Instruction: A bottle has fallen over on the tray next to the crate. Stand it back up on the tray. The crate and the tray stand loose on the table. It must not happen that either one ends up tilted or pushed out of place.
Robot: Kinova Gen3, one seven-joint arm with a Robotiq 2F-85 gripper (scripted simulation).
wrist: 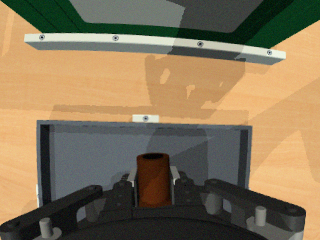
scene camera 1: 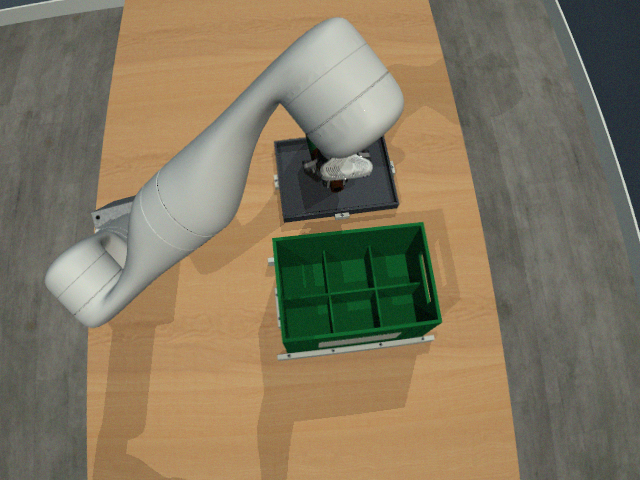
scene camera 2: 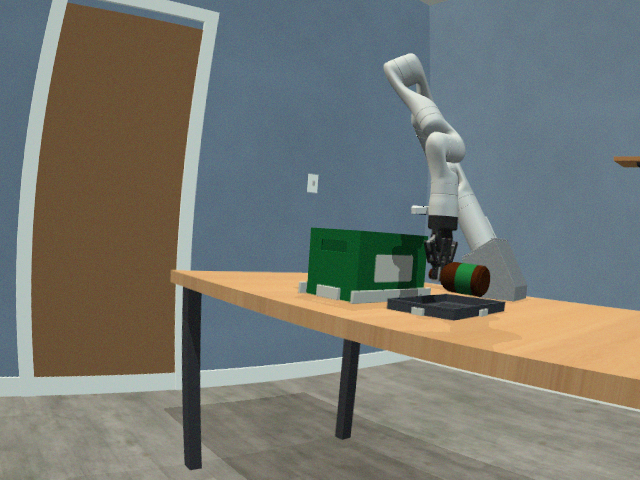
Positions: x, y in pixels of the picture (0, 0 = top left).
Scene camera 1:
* dark grey tray: 303, 198
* green crate: 319, 276
